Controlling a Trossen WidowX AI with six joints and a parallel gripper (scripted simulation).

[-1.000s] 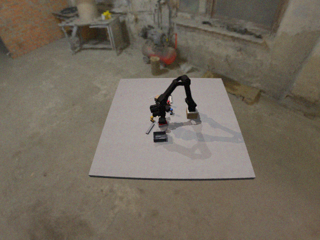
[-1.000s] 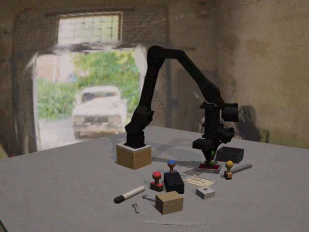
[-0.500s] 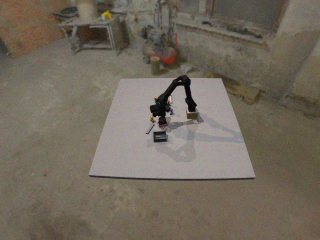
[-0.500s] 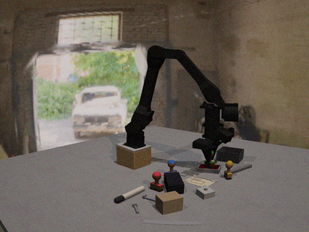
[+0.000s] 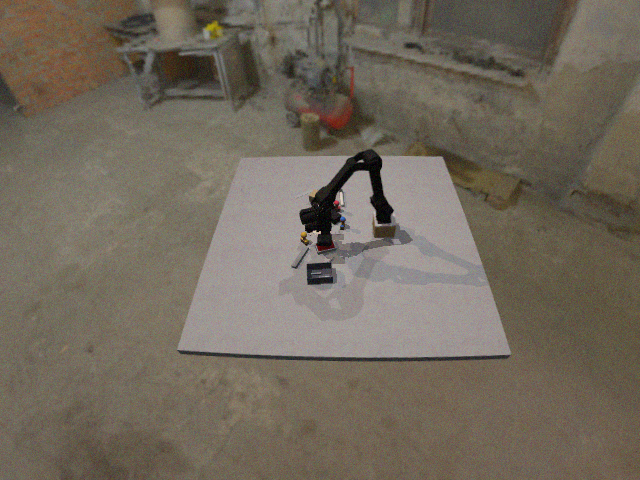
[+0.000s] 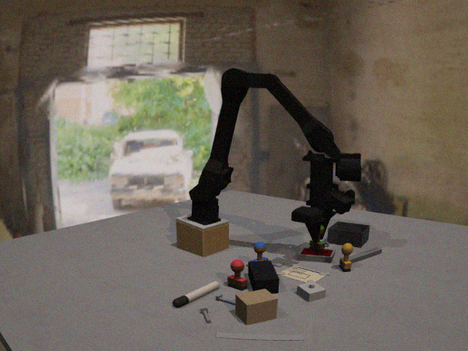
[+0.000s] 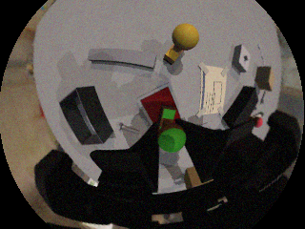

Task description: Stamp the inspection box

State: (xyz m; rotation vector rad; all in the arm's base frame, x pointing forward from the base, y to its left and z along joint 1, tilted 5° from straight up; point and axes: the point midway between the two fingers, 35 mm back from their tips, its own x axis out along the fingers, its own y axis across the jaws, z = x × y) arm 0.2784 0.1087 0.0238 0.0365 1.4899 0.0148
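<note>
Now: gripper tip 40 mm above the red ink pad. The rest, counted from my gripper tip: green-knobbed stamp: right at my gripper tip; then yellow-knobbed stamp: 100 mm ahead, 40 mm to the right, 30 mm below; then cream card: 20 mm ahead, 120 mm to the right, 50 mm below.
</note>
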